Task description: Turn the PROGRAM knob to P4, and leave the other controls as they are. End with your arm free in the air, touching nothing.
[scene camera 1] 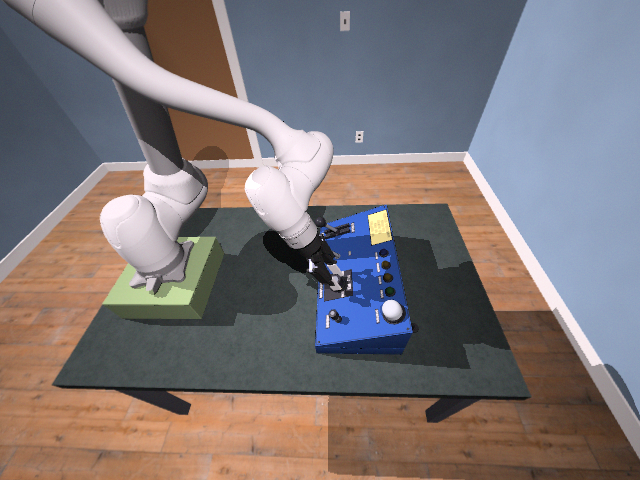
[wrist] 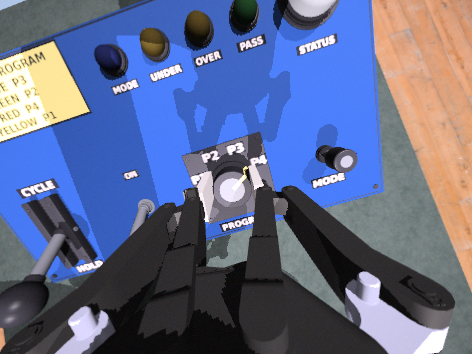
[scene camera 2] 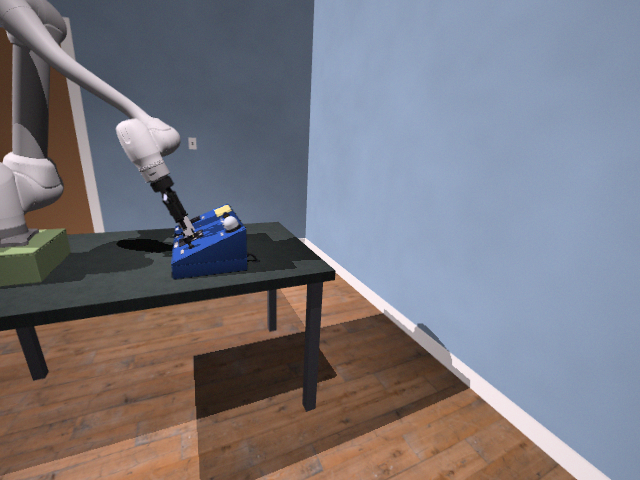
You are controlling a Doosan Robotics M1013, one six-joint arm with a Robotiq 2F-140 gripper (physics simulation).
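Frame: origin at the arm's base, x ahead, y left, z up, level; metres.
Where they show: gripper, fingertip midpoint: (scene camera 1: 338, 282) (wrist: 231, 179) (scene camera 2: 190, 233); arm's base, link origin: (scene camera 1: 164, 263) (scene camera 2: 0, 241).
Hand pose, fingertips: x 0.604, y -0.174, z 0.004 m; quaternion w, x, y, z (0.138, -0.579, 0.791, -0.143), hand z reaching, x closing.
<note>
Things, the pixels of their top centre, and the offset from my fingertips. "spot": a spot on its surface instead.
- P4 label, surface spot: (wrist: 258, 160) spot: dx +0.008, dy -0.040, dz -0.011 m
- CHECK toggle, top centre: (wrist: 129, 223) dx +0.002, dy +0.122, dz +0.019 m
- black MODE knob, top centre: (wrist: 344, 149) (scene camera 1: 336, 312) dx -0.024, dy -0.117, dz +0.026 m
- CYCLE lever, top centre: (scene camera 1: 327, 218) dx -0.001, dy +0.244, dz +0.056 m
- white STATUS dome, surface spot: (wrist: 311, 6) spot: dx +0.102, dy -0.133, dz +0.059 m
- yellow card, top centre: (scene camera 1: 379, 224) (scene camera 2: 222, 207) dx +0.179, dy +0.181, dz +0.056 m
The blue control panel (scene camera 1: 356, 330) (scene camera 2: 217, 256) (wrist: 320, 110) stands on the table. Its PROGRAM knob (wrist: 232, 189), round with a pale cap, sits on a grey plate marked P1 to P4. In the wrist view the knob's yellow pointer slants up and right, its tip nearest the P4 label (wrist: 258, 160). My gripper (scene camera 1: 337, 282) (scene camera 2: 188, 235) (wrist: 231, 179) is shut on the knob, one pale fingertip on each side. The fingers cover part of P1 and of the PROGRAM label. In the scene views the fingers hide most of the knob.
Close by are the CHECK toggle (wrist: 140, 215), the black MODE knob (scene camera 1: 334, 314) (wrist: 341, 159) and the CYCLE lever (scene camera 1: 319, 222) (wrist: 59, 242). Round lamps and a white STATUS dome (scene camera 1: 391, 310) (scene camera 2: 230, 223) (wrist: 311, 6) line the upper panel, beside a yellow card (scene camera 1: 379, 227) (wrist: 60, 95).
</note>
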